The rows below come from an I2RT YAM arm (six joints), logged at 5 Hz.
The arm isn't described. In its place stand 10 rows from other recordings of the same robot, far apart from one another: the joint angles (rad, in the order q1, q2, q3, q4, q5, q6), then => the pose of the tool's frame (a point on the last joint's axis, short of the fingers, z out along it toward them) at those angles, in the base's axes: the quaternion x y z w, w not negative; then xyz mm.
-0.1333 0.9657 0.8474 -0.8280 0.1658 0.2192 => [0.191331, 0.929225, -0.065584, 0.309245, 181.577, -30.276, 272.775]
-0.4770 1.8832 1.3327 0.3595 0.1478 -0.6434 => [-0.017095, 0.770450, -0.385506, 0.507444, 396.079, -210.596, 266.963]
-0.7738 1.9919 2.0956 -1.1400 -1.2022 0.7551 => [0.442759, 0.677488, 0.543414, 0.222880, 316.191, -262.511, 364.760]
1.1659 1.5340 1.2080 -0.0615 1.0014 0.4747 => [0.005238, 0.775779, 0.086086, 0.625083, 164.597, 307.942, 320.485]
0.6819 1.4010 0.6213 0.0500 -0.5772 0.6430 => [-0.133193, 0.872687, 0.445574, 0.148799, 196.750, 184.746, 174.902]
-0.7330 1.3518 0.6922 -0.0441 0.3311 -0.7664 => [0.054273, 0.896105, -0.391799, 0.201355, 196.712, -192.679, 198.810]
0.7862 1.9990 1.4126 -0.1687 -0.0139 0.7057 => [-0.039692, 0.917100, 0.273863, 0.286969, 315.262, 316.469, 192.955]
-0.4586 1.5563 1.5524 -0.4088 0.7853 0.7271 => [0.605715, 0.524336, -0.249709, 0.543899, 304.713, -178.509, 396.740]
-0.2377 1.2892 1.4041 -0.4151 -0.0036 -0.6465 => [-0.164423, 0.787921, -0.252577, 0.536983, 279.776, -67.652, 422.386]
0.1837 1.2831 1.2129 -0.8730 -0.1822 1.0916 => [0.390138, 0.863605, 0.252522, 0.195477, 252.193, 53.417, 321.081]
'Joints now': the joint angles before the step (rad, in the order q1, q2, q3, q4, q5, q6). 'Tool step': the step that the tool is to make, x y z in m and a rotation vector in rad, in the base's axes. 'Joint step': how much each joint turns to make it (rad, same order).
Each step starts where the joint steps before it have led.
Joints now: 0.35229 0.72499 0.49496 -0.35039 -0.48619 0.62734
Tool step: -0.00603 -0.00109 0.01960 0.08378 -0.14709 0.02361
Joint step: -0.00001 -0.07932 -0.00229 0.09730 -0.03397 0.01525
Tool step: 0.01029 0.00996 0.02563 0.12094 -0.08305 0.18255
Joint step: 0.00004 0.07283 0.05835 0.14840 -0.20023 0.02367
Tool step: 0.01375 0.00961 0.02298 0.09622 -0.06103 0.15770
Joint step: 0.00072 0.09498 0.06220 0.16018 -0.16789 0.05072
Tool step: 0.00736 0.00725 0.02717 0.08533 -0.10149 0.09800
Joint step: 0.01221 0.05762 0.05760 0.17817 -0.08812 0.06600
